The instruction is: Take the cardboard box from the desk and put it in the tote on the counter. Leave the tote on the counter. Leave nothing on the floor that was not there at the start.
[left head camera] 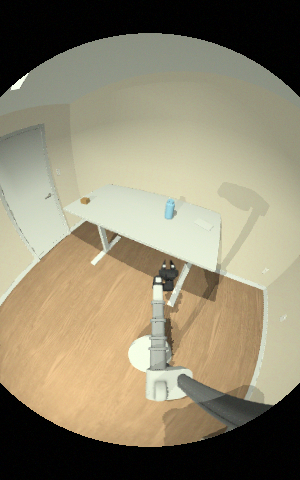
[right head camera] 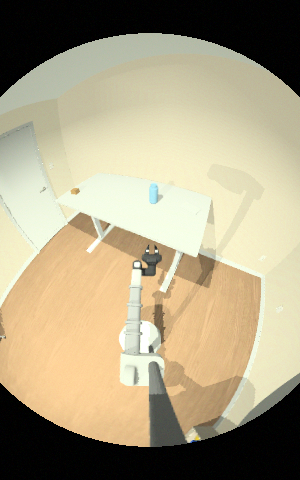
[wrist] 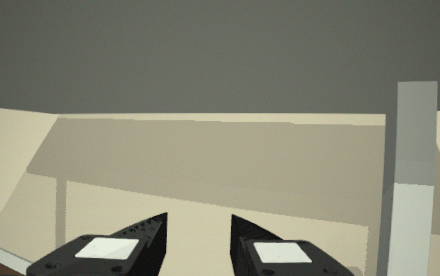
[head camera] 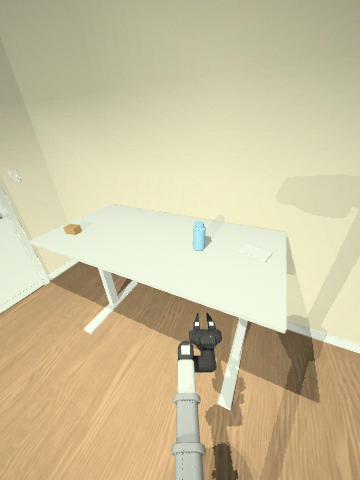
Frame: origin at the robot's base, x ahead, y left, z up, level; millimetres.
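Seen in the pictures: gripper, fingertip midpoint: (left head camera: 167, 259) (right head camera: 151, 244) (wrist: 198, 233) (head camera: 202, 313); robot's base, origin of the base link: (left head camera: 149, 352) (right head camera: 140, 338).
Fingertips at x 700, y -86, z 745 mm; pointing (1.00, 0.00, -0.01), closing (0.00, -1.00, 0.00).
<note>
Offsets run from my fingertips to a thing's middle. Level surfaces: height alone.
The small brown cardboard box {dx +562, dy +854, dz +202 mm} (head camera: 72, 229) (left head camera: 85, 200) (right head camera: 75, 191) sits at the far left end of the white desk {dz +177 mm} (head camera: 150, 250) (left head camera: 135, 215) (right head camera: 125, 210). My gripper (head camera: 202, 315) (left head camera: 168, 262) (right head camera: 152, 246) (wrist: 198, 233) is open, with a gap between its fingers and nothing in it. It is low, in front of the desk's right part and below the level of its top, far to the right of the box. In the wrist view, the dark underside of the desk (wrist: 220, 55) fills the upper part. The tote and the counter cannot be made out.
A blue bottle {dx +316, dy -7, dz +259 mm} (head camera: 199, 237) (left head camera: 169, 209) (right head camera: 153, 194) stands on the desk, with a flat white object {dx +256, dy -315, dz +182 mm} (head camera: 256, 252) (left head camera: 204, 224) to its right. A desk leg (head camera: 234, 365) (wrist: 411, 225) is right of my gripper. A door (left head camera: 30, 190) (right head camera: 22, 185) is at the left.
</note>
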